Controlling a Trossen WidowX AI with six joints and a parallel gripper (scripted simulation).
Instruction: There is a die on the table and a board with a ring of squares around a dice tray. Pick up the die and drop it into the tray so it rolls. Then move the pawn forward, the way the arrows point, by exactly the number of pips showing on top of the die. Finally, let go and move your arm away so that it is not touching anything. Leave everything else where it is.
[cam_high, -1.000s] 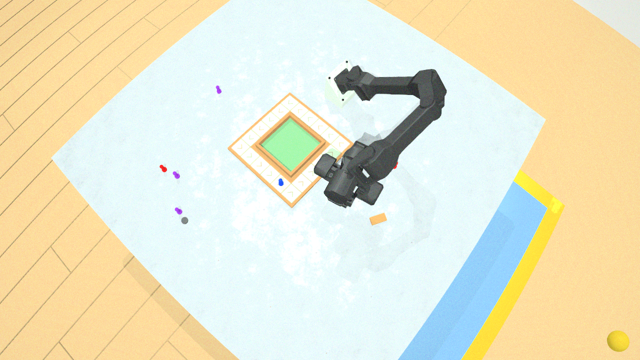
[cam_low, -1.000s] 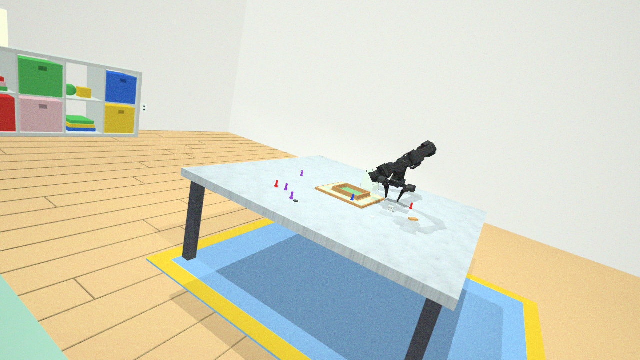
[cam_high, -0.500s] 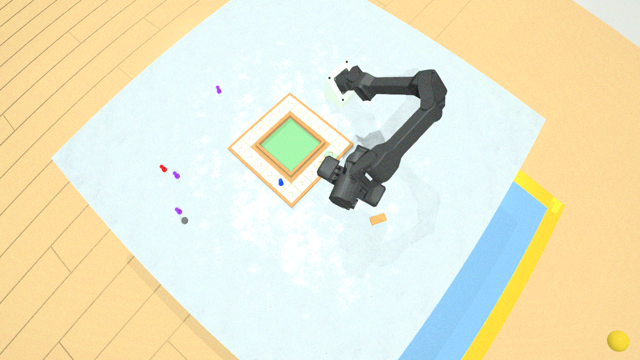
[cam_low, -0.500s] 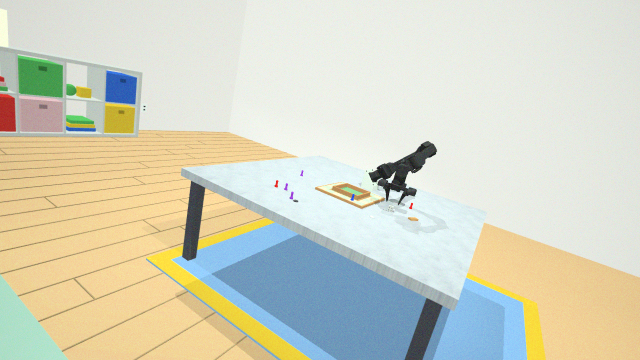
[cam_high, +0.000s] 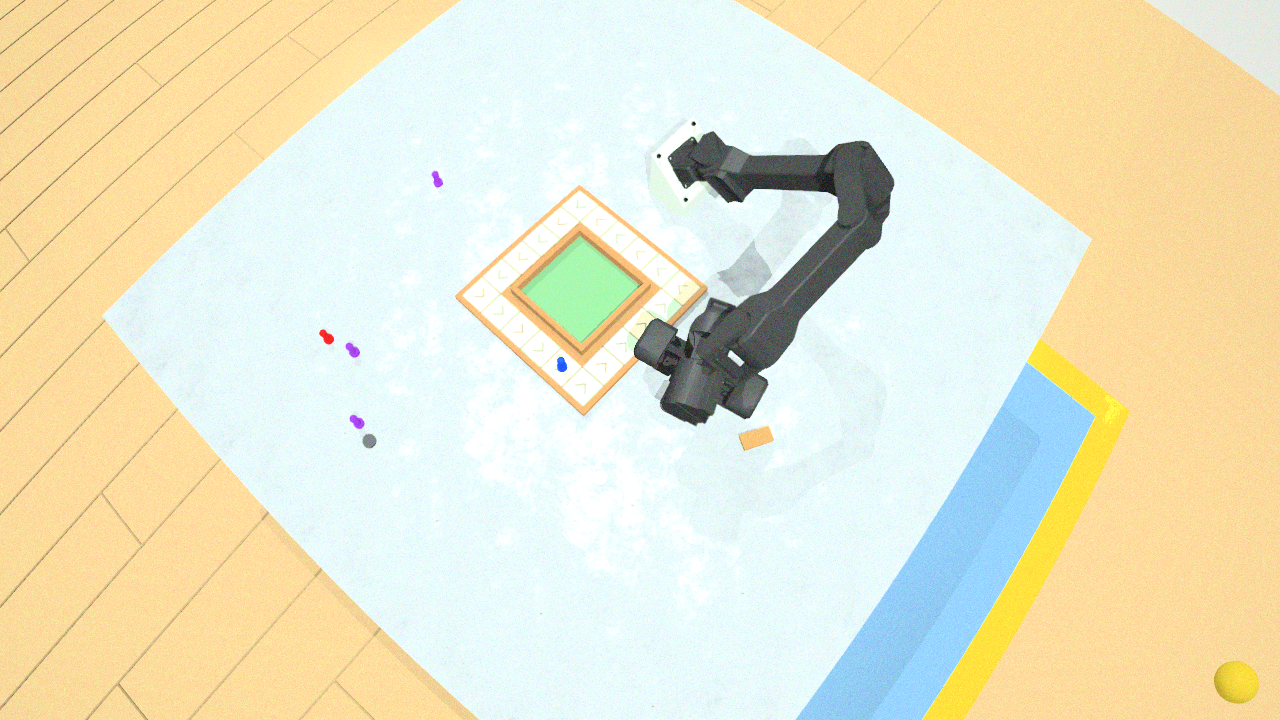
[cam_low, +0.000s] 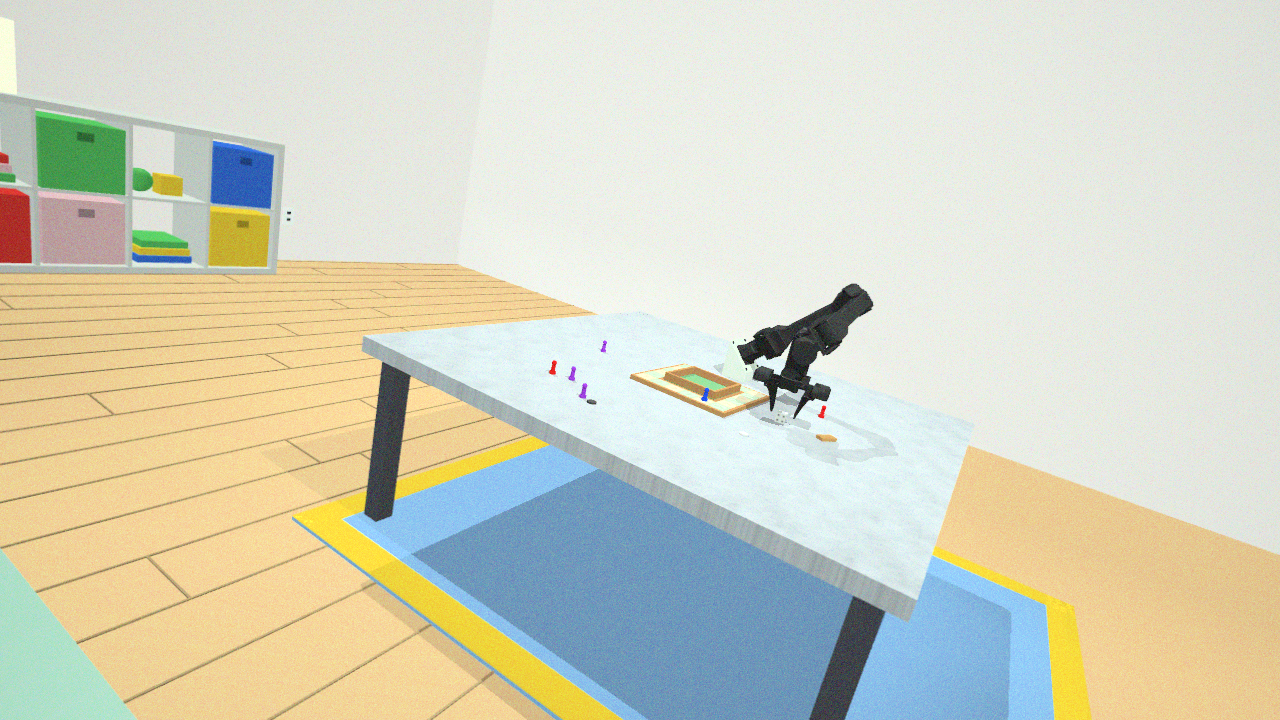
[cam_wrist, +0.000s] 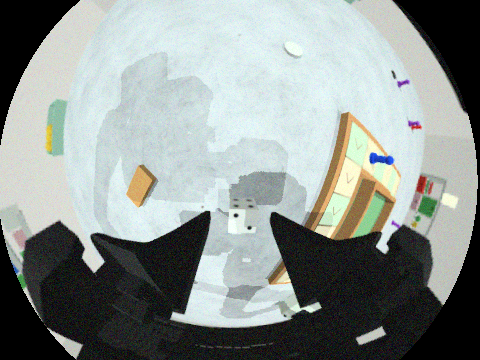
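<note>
Now: the white die 1 cm below my gripper tip. Also, from my gripper tip: green dice tray (24 cm to the right, 1 cm below); then orange tile (12 cm to the left, 2 cm below, 1 cm behind); then blue pawn (17 cm to the right, 11 cm ahead, 1 cm above).
</note>
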